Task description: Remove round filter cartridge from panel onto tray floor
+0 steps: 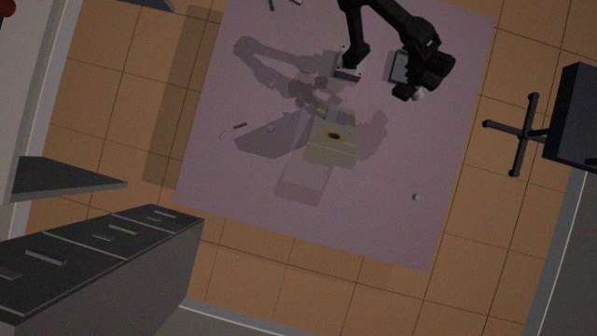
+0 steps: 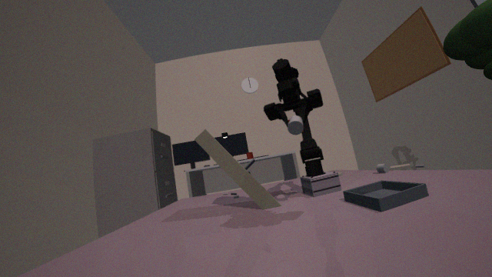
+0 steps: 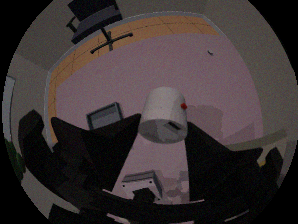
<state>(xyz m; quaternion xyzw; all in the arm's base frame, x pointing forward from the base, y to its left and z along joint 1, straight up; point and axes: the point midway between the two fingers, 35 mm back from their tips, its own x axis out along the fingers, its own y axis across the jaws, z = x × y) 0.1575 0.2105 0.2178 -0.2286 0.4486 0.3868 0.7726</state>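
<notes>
Right now the grey tray is 19 cm behind my gripper tip, 7 cm to the left of it and 25 cm below it. From my gripper tip the other things lie so: service panel 16 cm ahead, 28 cm to the right, 9 cm below; round filter cartridge right at my gripper tip.
</notes>
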